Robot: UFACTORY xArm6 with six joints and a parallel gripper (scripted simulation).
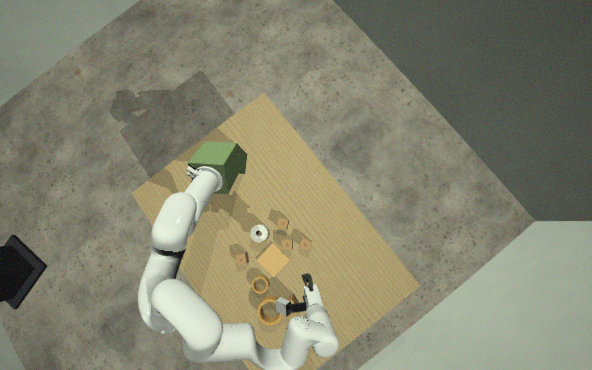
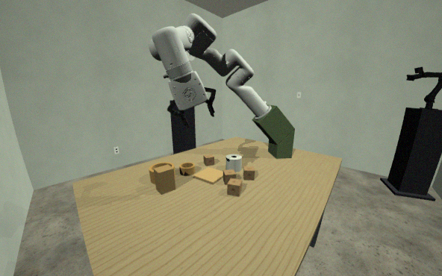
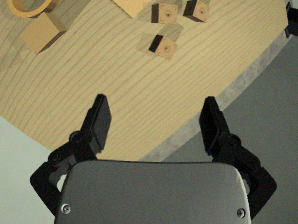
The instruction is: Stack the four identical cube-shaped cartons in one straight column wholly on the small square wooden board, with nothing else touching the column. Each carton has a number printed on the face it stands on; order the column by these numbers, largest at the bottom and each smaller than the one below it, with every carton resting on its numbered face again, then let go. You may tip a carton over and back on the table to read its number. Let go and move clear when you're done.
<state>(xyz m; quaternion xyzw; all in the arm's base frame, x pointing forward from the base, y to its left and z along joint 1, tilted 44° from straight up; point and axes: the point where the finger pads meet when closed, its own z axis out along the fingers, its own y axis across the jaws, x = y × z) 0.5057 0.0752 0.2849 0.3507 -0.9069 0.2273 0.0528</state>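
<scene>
The square wooden board is 300 mm below my hand, 170 mm behind it and 60 mm to the right of it. From my hand the other things lie so: small wooden ring 290 mm below, 180 mm to the right, 150 mm behind; white paper roll 300 mm behind, 270 mm below, 20 mm to the left; brown box 260 mm below, 170 mm to the right, 30 mm ahead.
</scene>
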